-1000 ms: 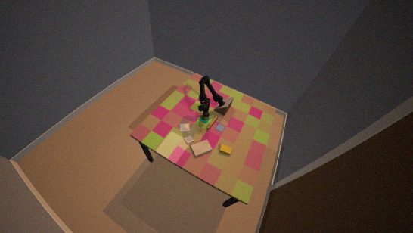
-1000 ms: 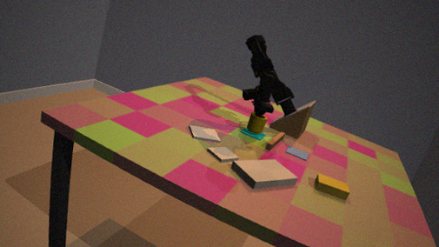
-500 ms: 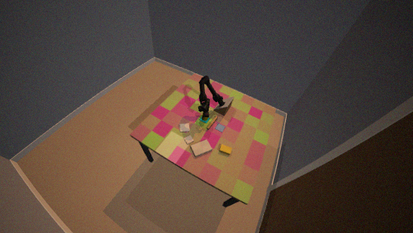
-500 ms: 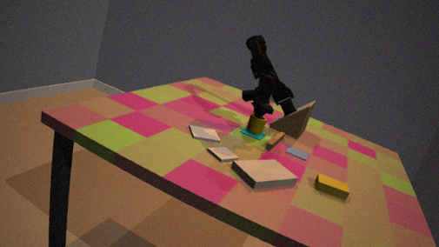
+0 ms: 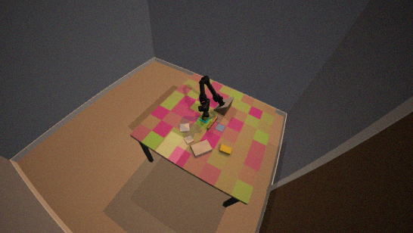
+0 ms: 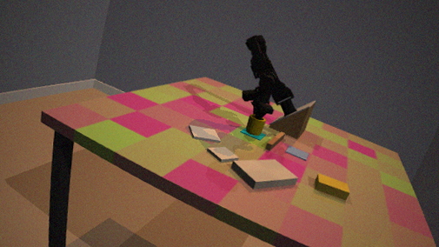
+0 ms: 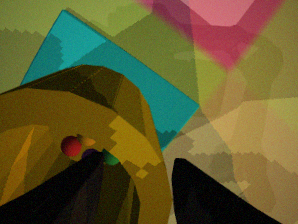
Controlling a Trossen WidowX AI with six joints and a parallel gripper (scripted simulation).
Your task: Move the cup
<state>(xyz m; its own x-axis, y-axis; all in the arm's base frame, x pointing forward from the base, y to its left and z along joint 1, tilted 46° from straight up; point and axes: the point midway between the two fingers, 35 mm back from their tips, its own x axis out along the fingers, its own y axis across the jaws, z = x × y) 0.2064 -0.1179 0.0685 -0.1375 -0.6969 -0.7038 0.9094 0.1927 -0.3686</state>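
The yellow cup is 20 mm ahead of my gripper tip, 10 mm to the left of it and 10 mm below it. Also, from my gripper tip: grey-blue pad: 60 mm ahead, 210 mm to the left, 50 mm below; then orange-brown block: 40 mm ahead, 110 mm to the left, 40 mm below; then cyan pad: 30 mm ahead, 10 mm to the left, 50 mm below.
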